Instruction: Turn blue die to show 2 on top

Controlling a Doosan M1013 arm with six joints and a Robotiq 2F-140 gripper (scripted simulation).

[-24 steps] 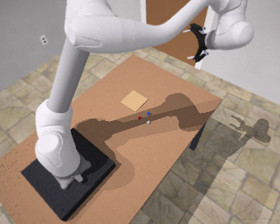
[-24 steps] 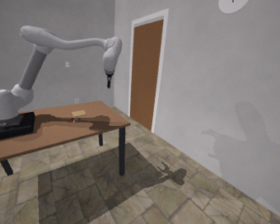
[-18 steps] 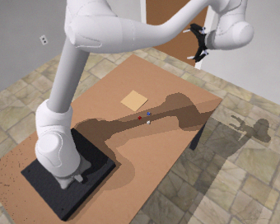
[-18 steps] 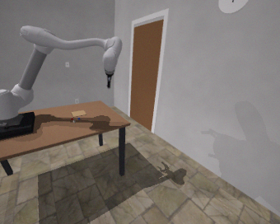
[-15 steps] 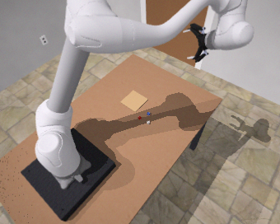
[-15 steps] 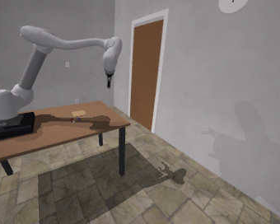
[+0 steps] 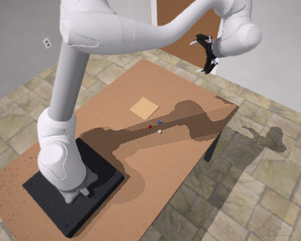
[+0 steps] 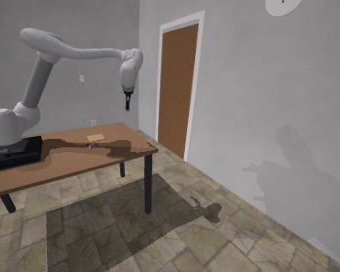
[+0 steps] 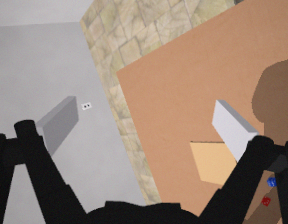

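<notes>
Now: hand 34 cm past the white die, 3 cm to the left of it and 32 cm above it. Round my hand: blue die (29 cm behind, 2 cm to the left, 32 cm below); then red die (35 cm behind, 4 cm to the left, 32 cm below); then tan mat (27 cm behind, 17 cm to the left, 33 cm below).
</notes>
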